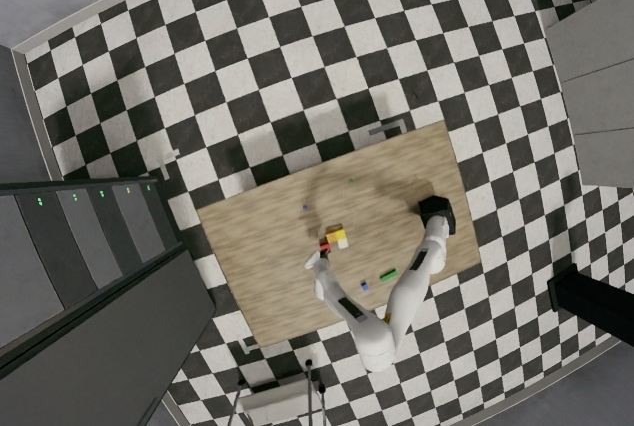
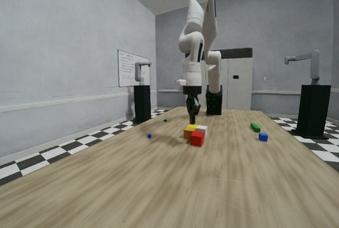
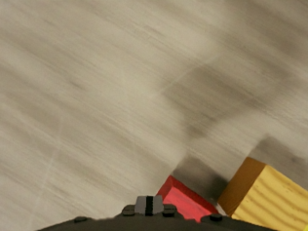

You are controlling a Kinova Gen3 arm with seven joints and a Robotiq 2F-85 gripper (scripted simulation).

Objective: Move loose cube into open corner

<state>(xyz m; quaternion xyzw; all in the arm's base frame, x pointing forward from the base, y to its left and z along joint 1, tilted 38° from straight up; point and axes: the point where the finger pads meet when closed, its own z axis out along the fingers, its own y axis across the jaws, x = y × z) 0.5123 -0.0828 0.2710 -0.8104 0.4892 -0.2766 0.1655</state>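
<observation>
Right now my hand is 100 mm above the red cube, 30 mm past it and 20 mm to the right of it. Round my hand: green block (340 mm to the left, 290 mm behind, 110 mm below).
</observation>
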